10 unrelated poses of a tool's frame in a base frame.
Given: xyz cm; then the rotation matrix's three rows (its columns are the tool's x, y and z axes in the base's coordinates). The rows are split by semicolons.
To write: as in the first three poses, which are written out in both.
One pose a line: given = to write
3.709, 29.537, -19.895; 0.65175, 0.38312, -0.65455; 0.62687, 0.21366, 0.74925; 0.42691, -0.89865, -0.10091 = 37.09, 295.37, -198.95; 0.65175, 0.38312, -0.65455; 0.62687, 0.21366, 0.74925; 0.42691, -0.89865, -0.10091
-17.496, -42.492, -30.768; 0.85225, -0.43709, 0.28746; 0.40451, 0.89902, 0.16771; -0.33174, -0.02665, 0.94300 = -174.96, -424.92, -307.68; 0.85225, -0.43709, 0.28746; 0.40451, 0.89902, 0.16771; -0.33174, -0.02665, 0.94300
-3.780, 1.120, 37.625; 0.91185, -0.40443, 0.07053; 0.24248, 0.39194, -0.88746; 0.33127, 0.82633, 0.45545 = -37.80, 11.20, 376.25; 0.91185, -0.40443, 0.07053; 0.24248, 0.39194, -0.88746; 0.33127, 0.82633, 0.45545
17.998, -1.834, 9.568; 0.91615, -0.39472, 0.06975; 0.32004, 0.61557, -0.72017; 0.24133, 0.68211, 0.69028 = 179.98, -18.34, 95.68; 0.91615, -0.39472, 0.06975; 0.32004, 0.61557, -0.72017; 0.24133, 0.68211, 0.69028
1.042, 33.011, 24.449; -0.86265, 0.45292, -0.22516; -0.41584, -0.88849, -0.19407; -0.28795, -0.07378, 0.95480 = 10.42, 330.11, 244.49; -0.86265, 0.45292, -0.22516; -0.41584, -0.88849, -0.19407; -0.28795, -0.07378, 0.95480
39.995, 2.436, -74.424; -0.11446, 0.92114, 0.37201; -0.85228, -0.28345, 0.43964; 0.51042, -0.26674, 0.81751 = 399.95, 24.36, -744.24; -0.11446, 0.92114, 0.37201; -0.85228, -0.28345, 0.43964; 0.51042, -0.26674, 0.81751
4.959, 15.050, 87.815; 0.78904, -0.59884, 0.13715; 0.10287, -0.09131, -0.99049; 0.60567, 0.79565, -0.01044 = 49.59, 150.50, 878.15; 0.78904, -0.59884, 0.13715; 0.10287, -0.09131, -0.99049; 0.60567, 0.79565, -0.01044
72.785, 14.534, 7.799; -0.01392, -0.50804, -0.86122; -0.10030, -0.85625, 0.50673; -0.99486, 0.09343, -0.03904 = 727.85, 145.34, 77.99; -0.01392, -0.50804, -0.86122; -0.10030, -0.85625, 0.50673; -0.99486, 0.09343, -0.03904
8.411, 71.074, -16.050; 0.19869, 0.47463, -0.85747; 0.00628, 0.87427, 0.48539; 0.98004, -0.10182, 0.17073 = 84.11, 710.74, -160.50; 0.19869, 0.47463, -0.85747; 0.00628, 0.87427, 0.48539; 0.98004, -0.10182, 0.17073
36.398, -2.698, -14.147; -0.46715, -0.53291, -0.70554; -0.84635, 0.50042, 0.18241; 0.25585, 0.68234, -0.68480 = 363.98, -26.98, -141.47; -0.46715, -0.53291, -0.70554; -0.84635, 0.50042, 0.18241; 0.25585, 0.68234, -0.68480
